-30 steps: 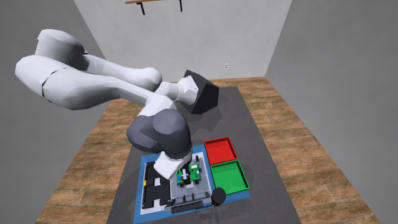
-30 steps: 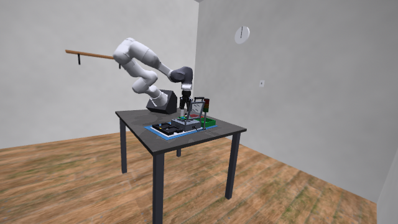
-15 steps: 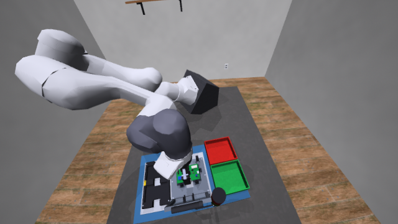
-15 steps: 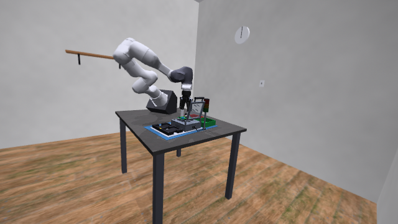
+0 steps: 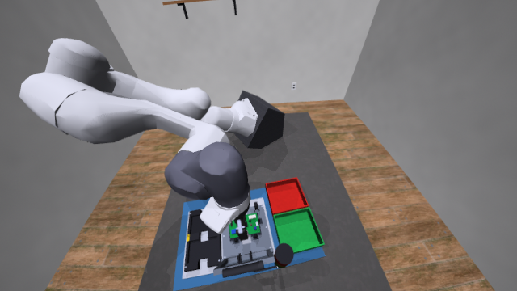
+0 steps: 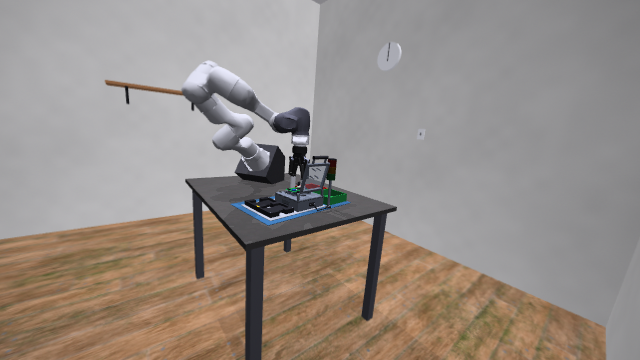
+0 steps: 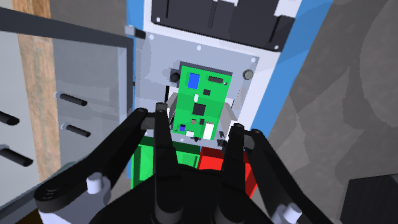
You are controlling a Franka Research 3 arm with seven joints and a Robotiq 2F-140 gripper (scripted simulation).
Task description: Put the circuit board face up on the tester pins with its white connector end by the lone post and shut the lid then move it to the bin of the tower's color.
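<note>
Now: hand 2 cm above the green circuit board. From my hand the other things lie so: latch hook (6 cm to the left, 5 cm behind, 2 cm below); then clear lid (12 cm ahead, 8 cm above, 1 cm to the right); then dark plate (3 cm below, 1 cm to the left, 1 cm ahead).
</note>
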